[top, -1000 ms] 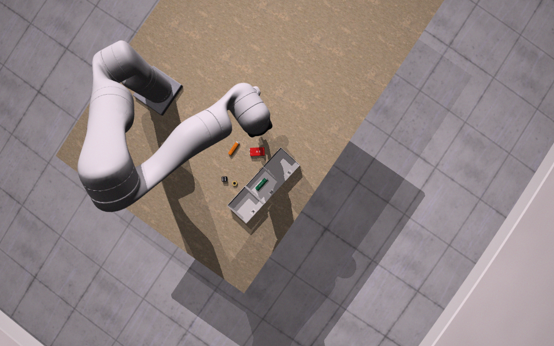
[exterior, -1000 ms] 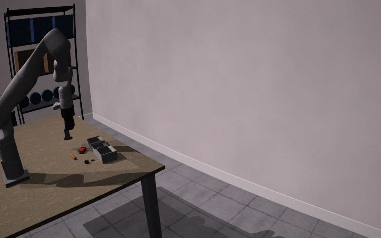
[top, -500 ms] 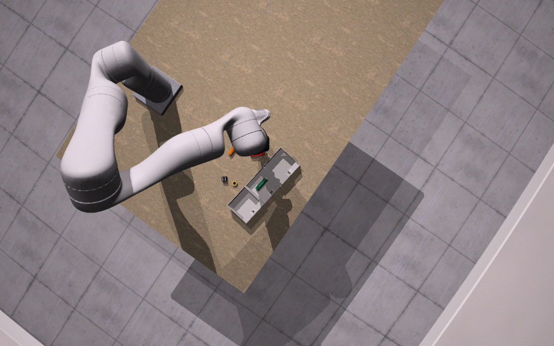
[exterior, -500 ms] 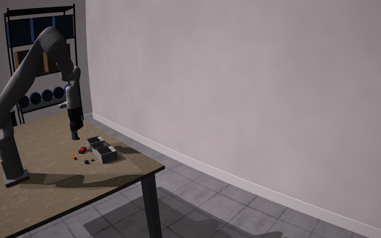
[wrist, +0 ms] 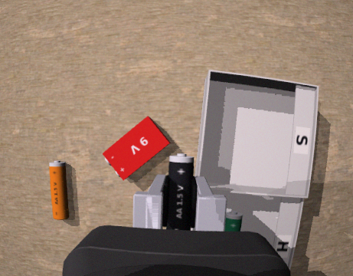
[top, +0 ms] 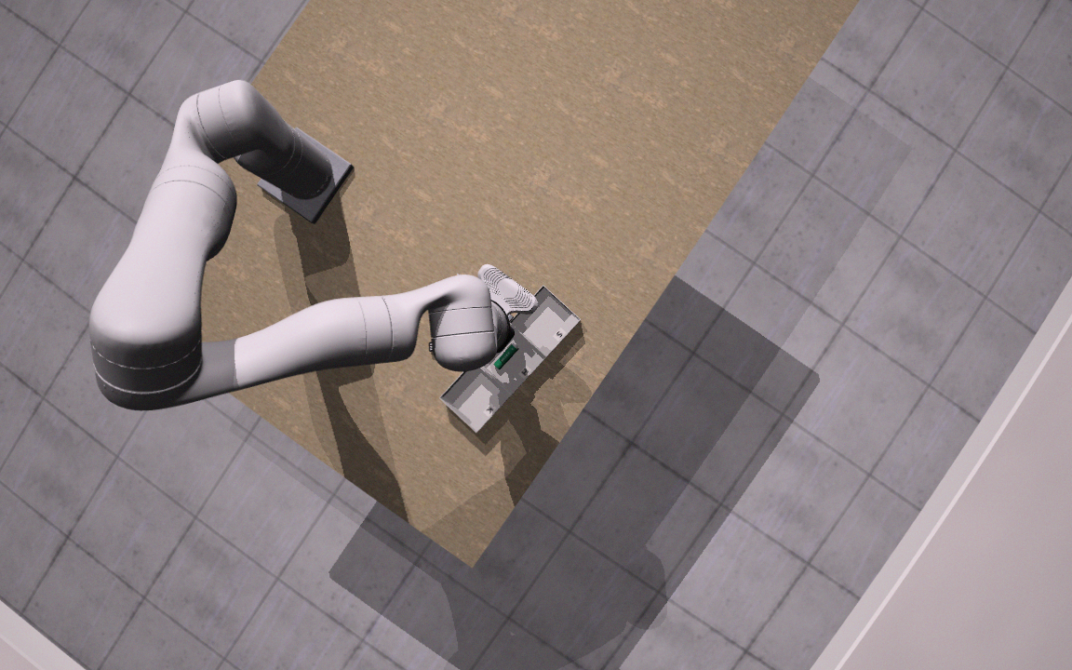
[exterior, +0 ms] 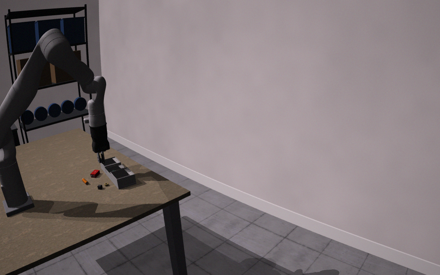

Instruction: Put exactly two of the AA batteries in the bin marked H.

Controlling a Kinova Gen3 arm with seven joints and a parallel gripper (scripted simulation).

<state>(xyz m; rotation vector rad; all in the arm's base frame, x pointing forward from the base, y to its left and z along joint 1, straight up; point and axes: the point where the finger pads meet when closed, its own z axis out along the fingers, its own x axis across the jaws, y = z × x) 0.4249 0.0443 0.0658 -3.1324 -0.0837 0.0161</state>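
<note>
The bin row is 60 mm below my hand, 50 mm ahead of it and 40 mm to the right of it. Also, from my hand: green AA battery: 70 mm below, 50 mm to the right, 40 mm ahead; red 9 V battery: 80 mm below, 40 mm behind, 10 mm to the left; black AA battery: 10 mm below.
</note>
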